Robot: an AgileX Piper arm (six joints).
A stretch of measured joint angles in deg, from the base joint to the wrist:
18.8, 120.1, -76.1, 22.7, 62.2, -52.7
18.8, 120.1, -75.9, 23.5, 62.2, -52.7
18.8, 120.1, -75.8, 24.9, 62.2, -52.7
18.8, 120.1, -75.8, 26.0, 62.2, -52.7
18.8, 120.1, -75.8, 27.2, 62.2, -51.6
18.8, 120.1, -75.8, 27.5, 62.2, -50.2
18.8, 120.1, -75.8, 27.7, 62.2, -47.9
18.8, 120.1, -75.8, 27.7, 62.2, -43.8
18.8, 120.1, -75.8, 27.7, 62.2, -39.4
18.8, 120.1, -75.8, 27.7, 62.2, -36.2
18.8, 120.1, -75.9, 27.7, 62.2, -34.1
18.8, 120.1, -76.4, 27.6, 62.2, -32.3
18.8, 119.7, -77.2, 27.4, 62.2, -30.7
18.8, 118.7, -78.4, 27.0, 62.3, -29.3
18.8, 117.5, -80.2, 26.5, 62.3, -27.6
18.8, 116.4, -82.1, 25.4, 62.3, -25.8
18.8, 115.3, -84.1, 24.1, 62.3, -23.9
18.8, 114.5, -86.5, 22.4, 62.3, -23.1
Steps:
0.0, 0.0, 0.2, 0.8, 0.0, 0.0
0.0, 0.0, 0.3, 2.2, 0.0, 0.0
0.0, 0.0, 0.3, 3.3, 0.0, 0.0
0.0, 0.0, 0.3, 4.5, 0.0, 1.1
0.0, 0.0, 0.3, 4.8, 0.0, 2.5
0.0, 0.0, 0.3, 5.0, 0.0, 4.8
0.0, 0.0, 0.3, 5.0, 0.0, 8.9
0.0, 0.0, 0.3, 5.0, 0.0, 13.3
0.0, 0.0, 0.3, 5.0, 0.0, 16.5
0.0, 0.0, 0.2, 5.0, 0.0, 18.6
0.0, 0.0, -0.3, 4.9, 0.0, 20.4
0.0, -0.4, -1.1, 4.7, 0.0, 22.0
0.0, -1.4, -2.3, 4.3, 0.1, 23.4
0.0, -2.6, -4.1, 3.8, 0.1, 25.1
0.0, -3.7, -6.0, 2.7, 0.1, 26.9
0.0, -4.8, -8.0, 1.4, 0.1, 28.8
0.0, -5.6, -10.4, -0.3, 0.1, 29.6

